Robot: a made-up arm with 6 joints.
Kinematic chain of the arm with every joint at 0, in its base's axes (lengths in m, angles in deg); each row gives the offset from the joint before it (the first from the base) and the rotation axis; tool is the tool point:
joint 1: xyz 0 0 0.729 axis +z
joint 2: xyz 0.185 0 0 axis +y
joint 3: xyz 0 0 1.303 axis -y
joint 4: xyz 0 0 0.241 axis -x
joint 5: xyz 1.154 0 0 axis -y
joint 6: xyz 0.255 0 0 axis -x
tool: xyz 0 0 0
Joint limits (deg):
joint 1: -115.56..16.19
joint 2: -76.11..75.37
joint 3: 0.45..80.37
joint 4: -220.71..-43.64
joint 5: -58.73..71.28
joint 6: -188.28..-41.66
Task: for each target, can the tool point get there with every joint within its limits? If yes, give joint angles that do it. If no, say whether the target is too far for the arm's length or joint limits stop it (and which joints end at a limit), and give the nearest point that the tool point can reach.
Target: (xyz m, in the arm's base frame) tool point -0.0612 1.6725 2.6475
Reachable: yes | joints -87.88 -50.91 71.65 -180.33 27.36 -174.31
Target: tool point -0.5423 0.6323 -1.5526
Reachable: no: joint limits stop it (at a limit: joint 1, joint 2, joint 3, joint 5) | nearest point -0.8266 -1.5732 -0.1328 | short by 2.638 m
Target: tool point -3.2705 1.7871 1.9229
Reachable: no: too far | nearest point -2.1348 1.1665 1.5279 | short by 1.353 m
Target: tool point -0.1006 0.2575 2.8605
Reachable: yes | joints -39.00 -48.89 7.38 -91.69 -32.45 -107.36
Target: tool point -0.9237 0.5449 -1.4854
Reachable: no: joint limits stop it (at a limit: joint 1, joint 2, joint 3) | nearest point -0.8602 -1.5704 -0.1309 | short by 2.513 m
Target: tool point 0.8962 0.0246 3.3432
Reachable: yes | joints 0.52 7.45 65.39 -93.69 -3.70 -105.57
